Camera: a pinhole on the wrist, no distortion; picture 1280 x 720 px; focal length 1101.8 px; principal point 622.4 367.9 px. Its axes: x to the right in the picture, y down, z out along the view. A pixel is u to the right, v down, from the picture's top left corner.
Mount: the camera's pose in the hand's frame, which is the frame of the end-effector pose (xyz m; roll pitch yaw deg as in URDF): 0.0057 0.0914 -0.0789 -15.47 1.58 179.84
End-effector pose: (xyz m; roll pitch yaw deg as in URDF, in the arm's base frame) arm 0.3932 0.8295 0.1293 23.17 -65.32 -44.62
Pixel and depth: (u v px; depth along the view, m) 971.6 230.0 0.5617
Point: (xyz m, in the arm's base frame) -0.0734 1.0396 0.1429
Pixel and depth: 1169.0 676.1 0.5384
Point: -0.1072 0.8526 -0.0026
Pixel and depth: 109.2 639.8 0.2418
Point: 0.2914 0.8120 0.2802
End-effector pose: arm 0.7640 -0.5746 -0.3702 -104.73 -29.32 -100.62
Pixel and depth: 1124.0 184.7 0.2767
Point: 0.9458 -0.5501 -0.5290
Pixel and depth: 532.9 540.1 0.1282
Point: 0.7859 -0.6132 -0.4047
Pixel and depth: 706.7 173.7 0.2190
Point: 0.8747 -0.6319 -0.4693
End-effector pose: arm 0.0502 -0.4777 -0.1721 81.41 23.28 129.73
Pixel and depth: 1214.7 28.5 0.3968
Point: 0.3794 -0.3874 0.0542
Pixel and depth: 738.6 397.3 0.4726
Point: 0.3693 -0.2757 -0.1409
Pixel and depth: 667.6 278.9 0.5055
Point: 0.3711 -0.2156 -0.1068
